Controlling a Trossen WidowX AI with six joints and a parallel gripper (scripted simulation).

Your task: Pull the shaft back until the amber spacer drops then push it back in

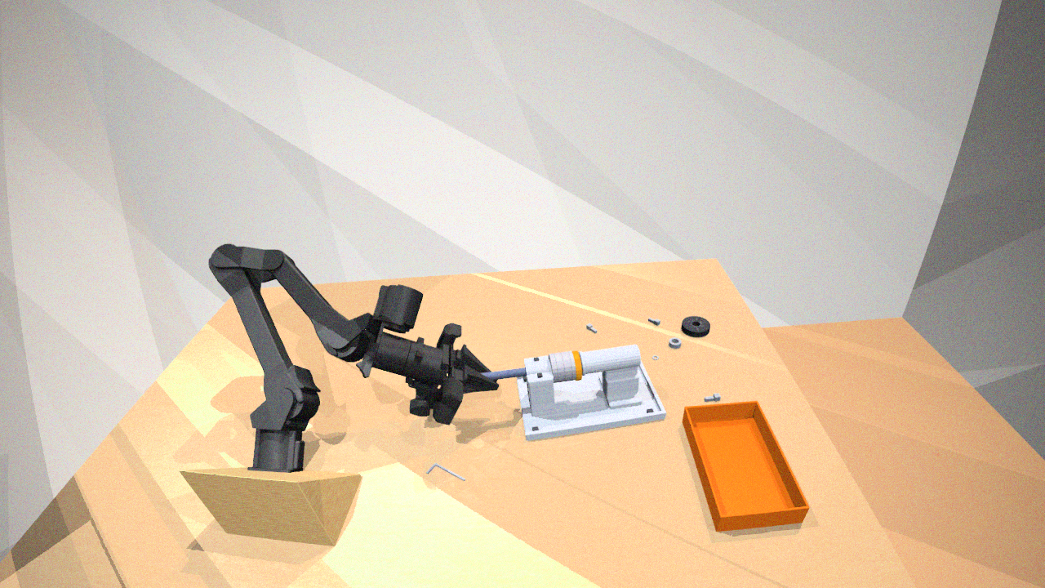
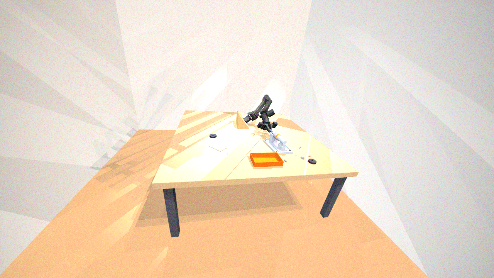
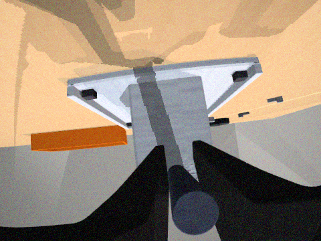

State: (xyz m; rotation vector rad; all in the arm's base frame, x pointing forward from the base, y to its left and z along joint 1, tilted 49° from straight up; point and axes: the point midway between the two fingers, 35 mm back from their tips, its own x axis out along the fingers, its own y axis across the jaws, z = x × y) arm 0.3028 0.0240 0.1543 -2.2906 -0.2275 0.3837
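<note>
Now: the blue-grey shaft 4 cm ahead of my gripper tip and 2 cm above it. Round my gripper tip: allen key 10 cm behind, 12 cm to the right, 6 cm below; nut 34 cm ahead, 12 cm to the left, 6 cm below; amber spacer 13 cm ahead, 1 cm to the left, 1 cm below.
</note>
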